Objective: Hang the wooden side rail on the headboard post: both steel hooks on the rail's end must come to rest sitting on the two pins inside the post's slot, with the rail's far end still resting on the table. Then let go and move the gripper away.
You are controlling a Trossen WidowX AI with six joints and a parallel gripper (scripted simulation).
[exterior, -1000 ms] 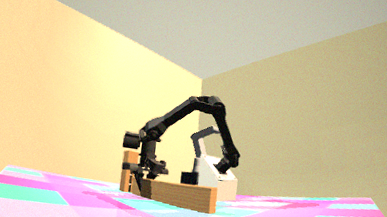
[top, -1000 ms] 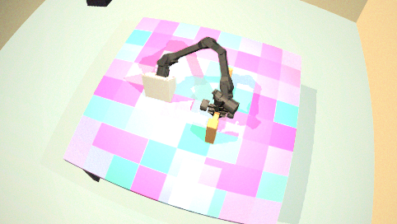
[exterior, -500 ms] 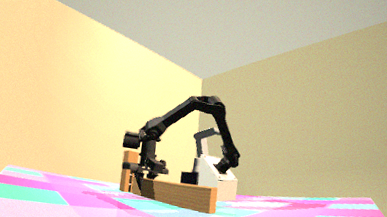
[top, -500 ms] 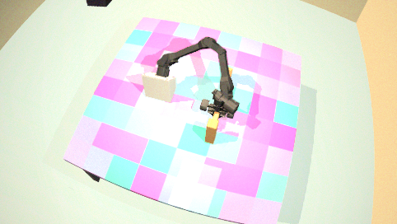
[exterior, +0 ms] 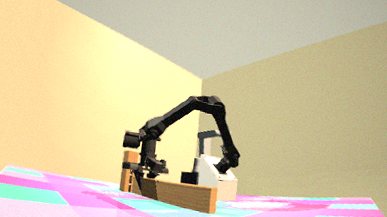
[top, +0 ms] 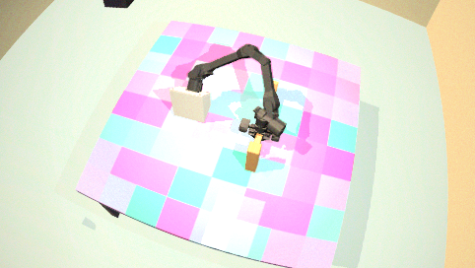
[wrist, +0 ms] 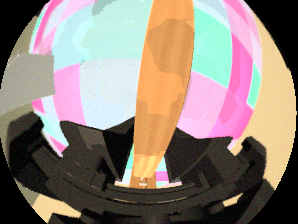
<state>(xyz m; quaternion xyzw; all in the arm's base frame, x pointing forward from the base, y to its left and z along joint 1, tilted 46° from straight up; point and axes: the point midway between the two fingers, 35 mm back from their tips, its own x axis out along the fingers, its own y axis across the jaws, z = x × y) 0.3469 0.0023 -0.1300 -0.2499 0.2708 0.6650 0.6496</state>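
My gripper tip is 130 mm to the left of the headboard post and 60 mm below it.
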